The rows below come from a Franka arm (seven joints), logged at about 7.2 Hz.
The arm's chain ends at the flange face. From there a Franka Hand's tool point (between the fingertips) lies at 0.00 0.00 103.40 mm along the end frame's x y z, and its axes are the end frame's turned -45 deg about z.
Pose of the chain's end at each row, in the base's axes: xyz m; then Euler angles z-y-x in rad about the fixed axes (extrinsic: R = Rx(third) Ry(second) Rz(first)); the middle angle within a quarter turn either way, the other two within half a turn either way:
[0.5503 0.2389 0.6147 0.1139 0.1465 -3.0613]
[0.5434 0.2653 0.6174 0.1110 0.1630 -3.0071]
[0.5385 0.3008 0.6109 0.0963 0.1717 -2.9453]
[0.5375 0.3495 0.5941 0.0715 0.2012 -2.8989]
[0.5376 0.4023 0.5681 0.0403 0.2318 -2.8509]
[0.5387 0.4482 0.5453 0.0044 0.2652 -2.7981]
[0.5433 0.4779 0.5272 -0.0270 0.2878 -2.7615]
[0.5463 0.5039 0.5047 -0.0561 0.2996 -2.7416]
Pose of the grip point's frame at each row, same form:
[0.5654 0.2471 0.5127 -0.6715 0.1465 -3.0613]
[0.5602 0.2790 0.5163 -0.6744 0.1630 -3.0071]
[0.5562 0.3207 0.5110 -0.6891 0.1717 -2.9453]
[0.5582 0.3738 0.4958 -0.7139 0.2012 -2.8989]
[0.5614 0.4311 0.4717 -0.7451 0.2318 -2.8509]
[0.5658 0.4818 0.4513 -0.7810 0.2652 -2.7981]
[0.5726 0.5147 0.4351 -0.8124 0.2878 -2.7615]
[0.5768 0.5424 0.4137 -0.8415 0.2996 -2.7416]

